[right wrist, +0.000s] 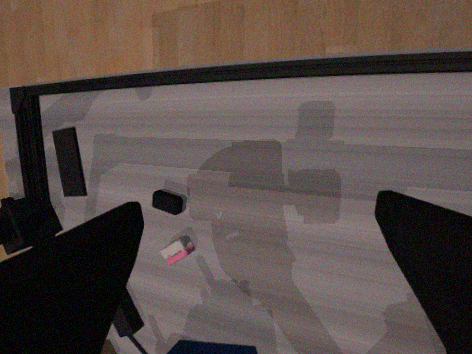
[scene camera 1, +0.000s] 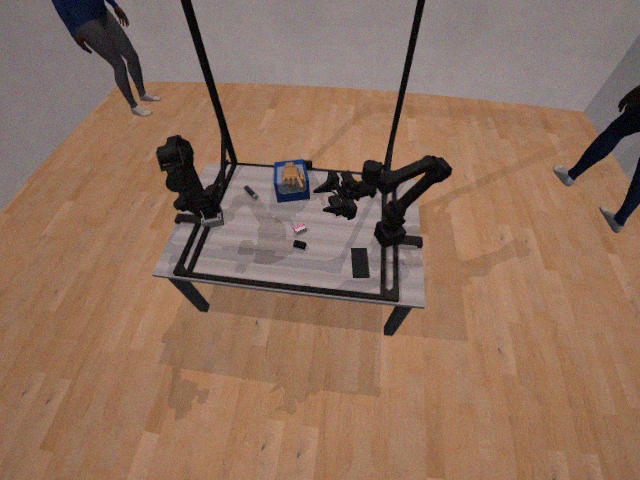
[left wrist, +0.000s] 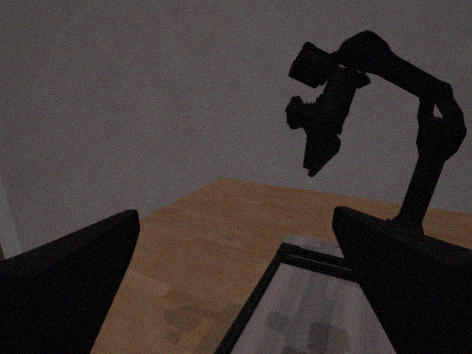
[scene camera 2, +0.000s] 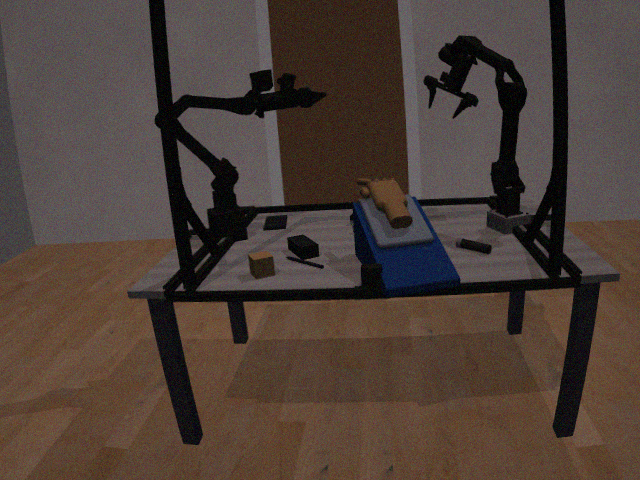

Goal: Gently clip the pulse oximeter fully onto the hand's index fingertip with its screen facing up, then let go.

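Note:
A tan model hand lies on a grey pad on a sloping blue wedge. Its index fingertip looks bare. A small pink-and-white block with a dark end and a small black block lie on the table; I cannot tell for certain which is the oximeter. My left gripper is open and empty, high above the table. My right gripper is open and empty, high over the table; its fingertips are unclear in scene camera 1.
A dark cylinder lies beside the wedge. A black box, a thin pen and a wooden cube are on its other side. A flat black slab lies near the left arm's base. A black frame edges the table.

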